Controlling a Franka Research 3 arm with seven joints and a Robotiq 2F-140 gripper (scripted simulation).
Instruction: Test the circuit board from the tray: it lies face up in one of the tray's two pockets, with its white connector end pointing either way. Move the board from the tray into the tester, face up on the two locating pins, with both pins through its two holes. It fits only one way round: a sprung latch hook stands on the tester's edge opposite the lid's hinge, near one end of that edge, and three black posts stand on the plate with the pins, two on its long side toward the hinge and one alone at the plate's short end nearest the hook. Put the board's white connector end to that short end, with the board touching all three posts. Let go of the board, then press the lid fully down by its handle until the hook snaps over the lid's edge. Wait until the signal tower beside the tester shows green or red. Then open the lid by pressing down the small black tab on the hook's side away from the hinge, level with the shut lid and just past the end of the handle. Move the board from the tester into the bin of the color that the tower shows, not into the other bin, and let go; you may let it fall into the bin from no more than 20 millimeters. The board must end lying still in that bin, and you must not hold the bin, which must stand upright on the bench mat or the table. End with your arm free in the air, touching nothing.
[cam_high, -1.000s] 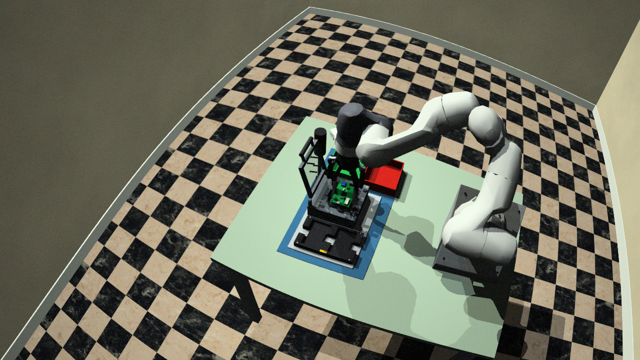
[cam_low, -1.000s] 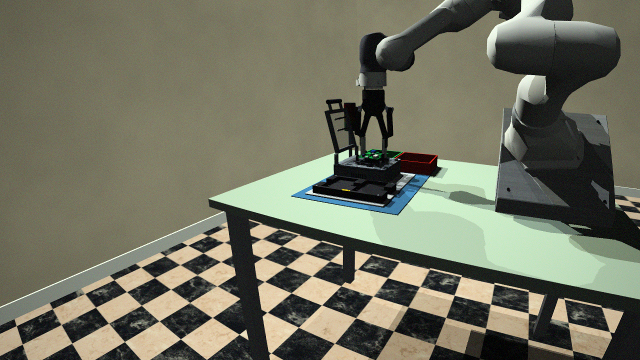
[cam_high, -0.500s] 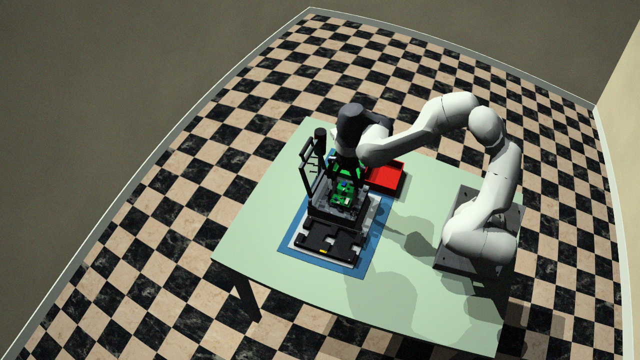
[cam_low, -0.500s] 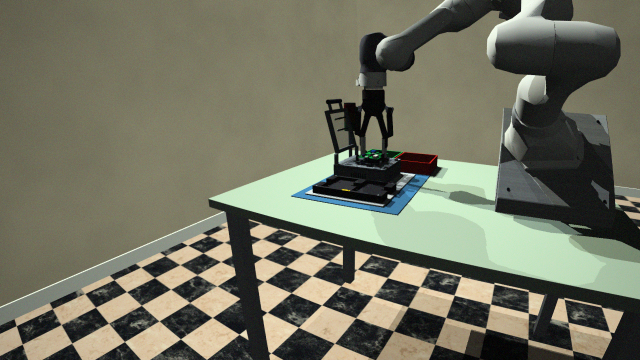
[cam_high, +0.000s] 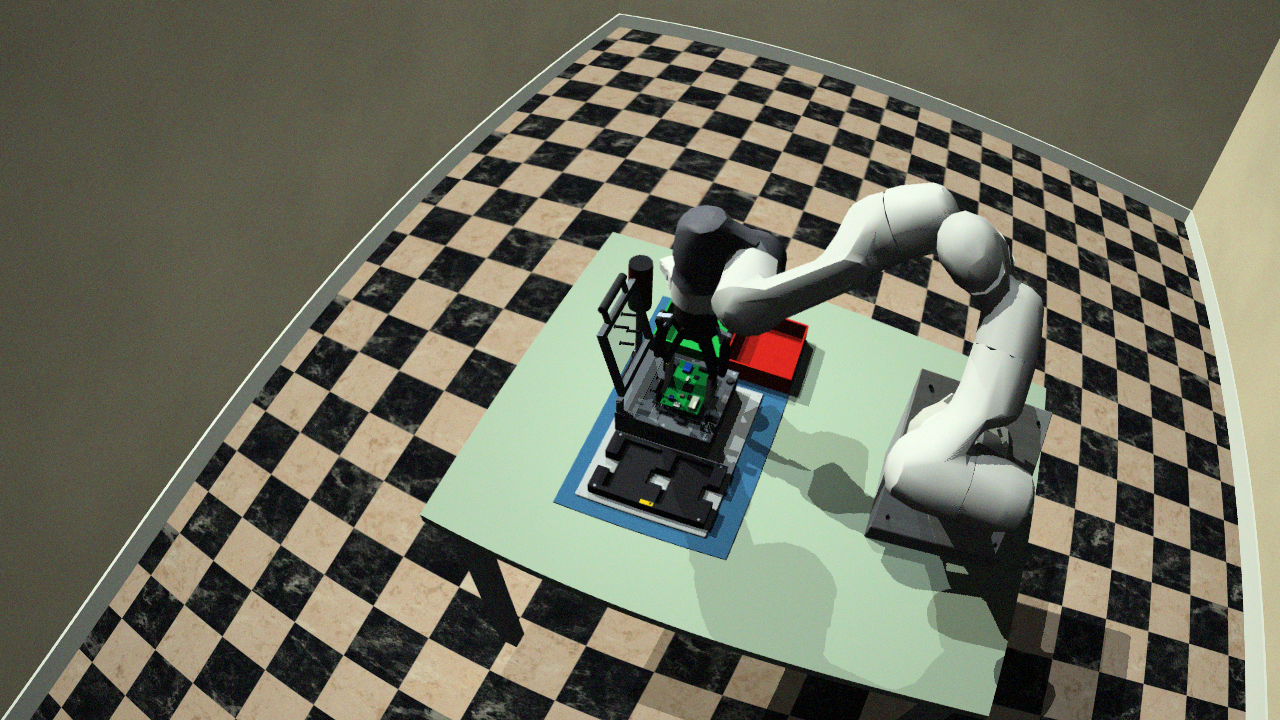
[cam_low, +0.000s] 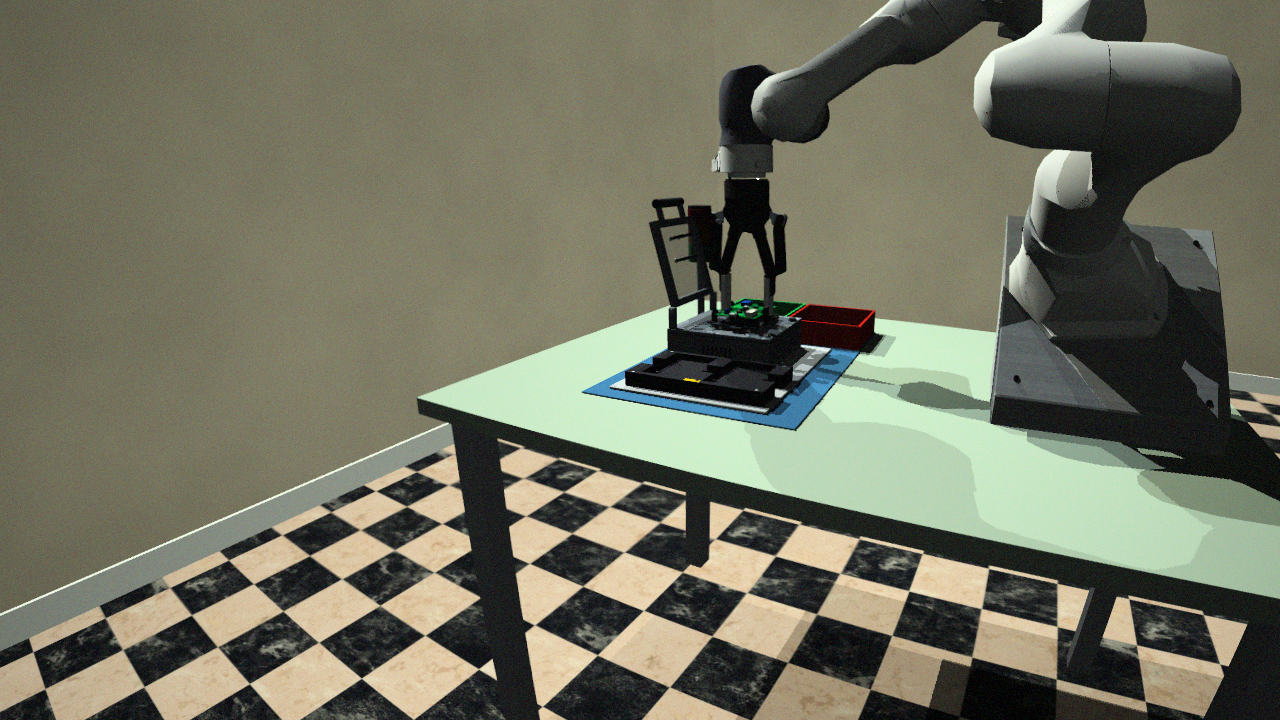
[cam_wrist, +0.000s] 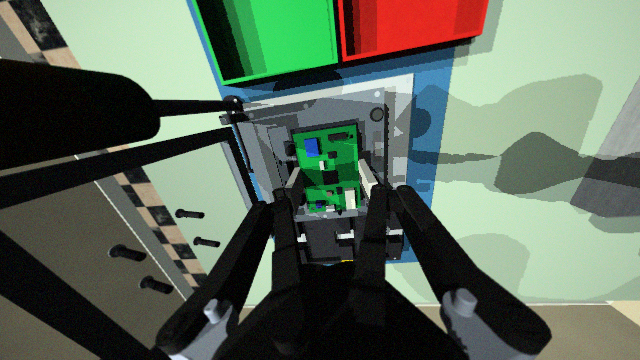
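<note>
The green circuit board lies 2 cm below my hand. The rest, counted from my hand: tester plate: 1 cm ahead, 1 cm to the left, 4 cm below; tester lid: 13 cm ahead, 8 cm above; green bin: 5 cm ahead, 20 cm to the right, 9 cm below.
</note>
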